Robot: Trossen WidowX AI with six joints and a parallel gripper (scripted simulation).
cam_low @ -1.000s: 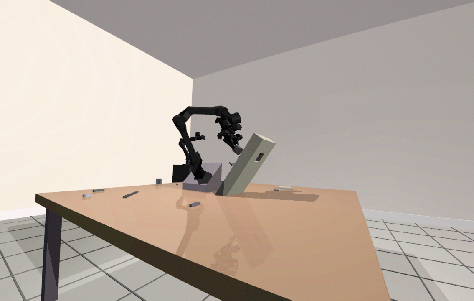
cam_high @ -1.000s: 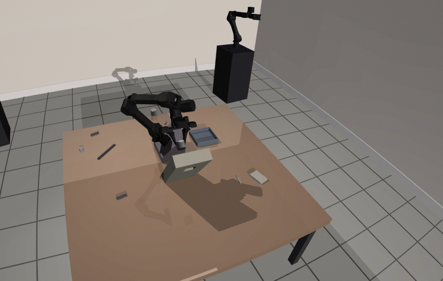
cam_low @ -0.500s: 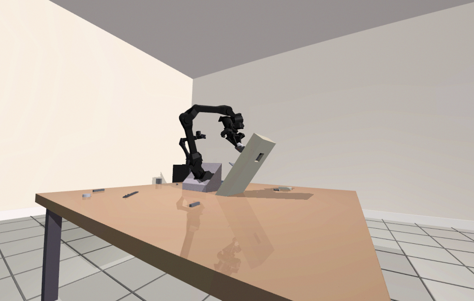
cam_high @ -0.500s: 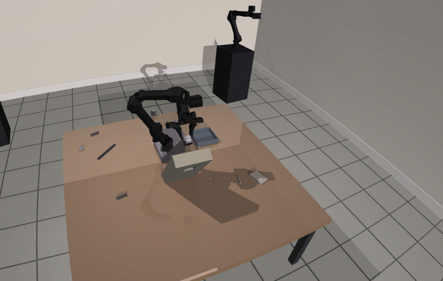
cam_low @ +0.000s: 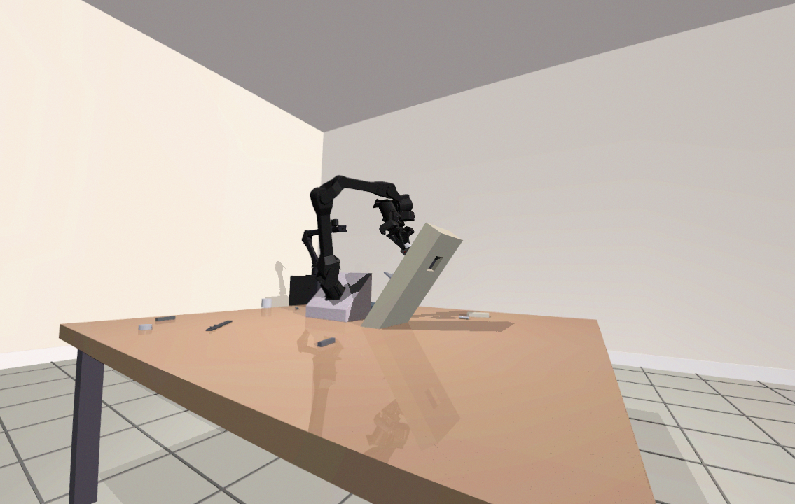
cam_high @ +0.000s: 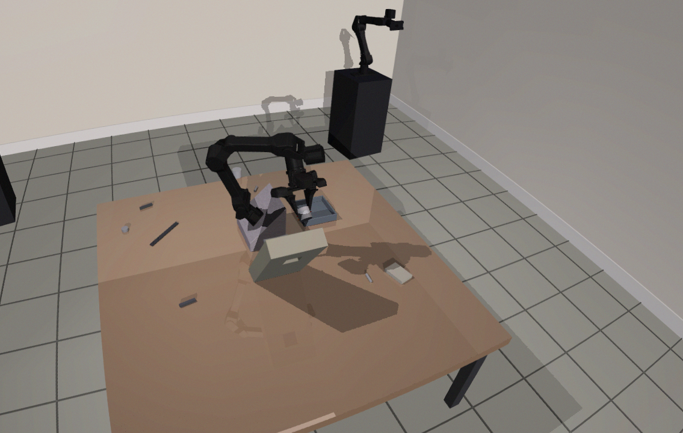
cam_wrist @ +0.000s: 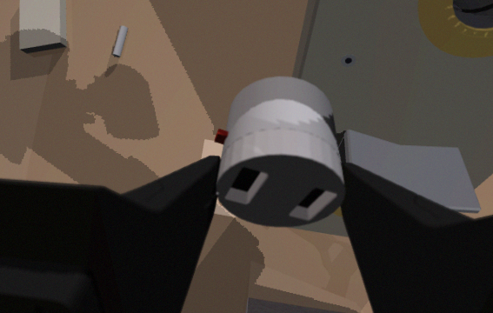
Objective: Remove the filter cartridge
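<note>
Now: the dark tray 270 mm behind my gripper tip, 250 mm below it and 220 mm to the left of it. From my gripper tip the other things lie so: pale block 310 mm to the left, 250 mm below, 210 mm ahead; then round filter cartridge right at my gripper tip; then beige service panel 110 mm to the right, 100 mm below, 60 mm ahead.
</note>
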